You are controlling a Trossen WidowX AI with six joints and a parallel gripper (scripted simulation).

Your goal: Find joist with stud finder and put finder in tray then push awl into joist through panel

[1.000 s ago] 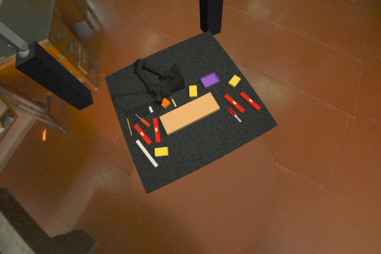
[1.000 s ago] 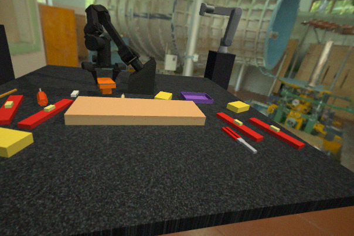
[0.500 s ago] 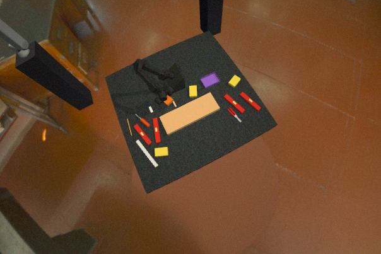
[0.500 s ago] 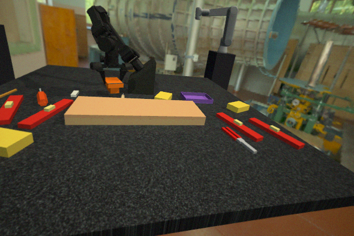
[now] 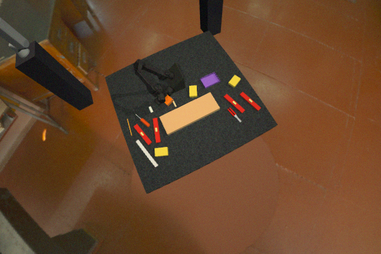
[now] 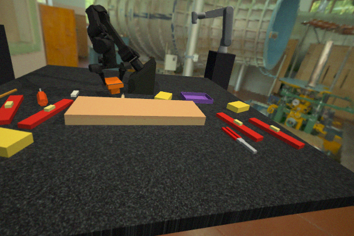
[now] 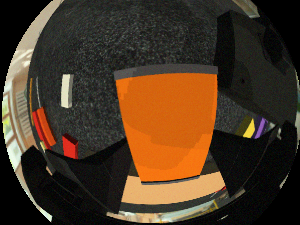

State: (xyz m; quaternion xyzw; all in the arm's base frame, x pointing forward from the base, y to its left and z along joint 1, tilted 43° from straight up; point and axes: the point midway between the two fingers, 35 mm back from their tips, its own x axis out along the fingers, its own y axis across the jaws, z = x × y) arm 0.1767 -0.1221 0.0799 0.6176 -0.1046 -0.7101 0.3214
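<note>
The orange stud finder lies 2 cm behind my gripper tip and 2 cm below it. From my gripper tip the other things lie so: small white block 1 cm behind, 17 cm to the right, 6 cm below; pencil 6 cm ahead, 43 cm to the right, 7 cm below; awl 5 cm to the left, 6 cm below.
</note>
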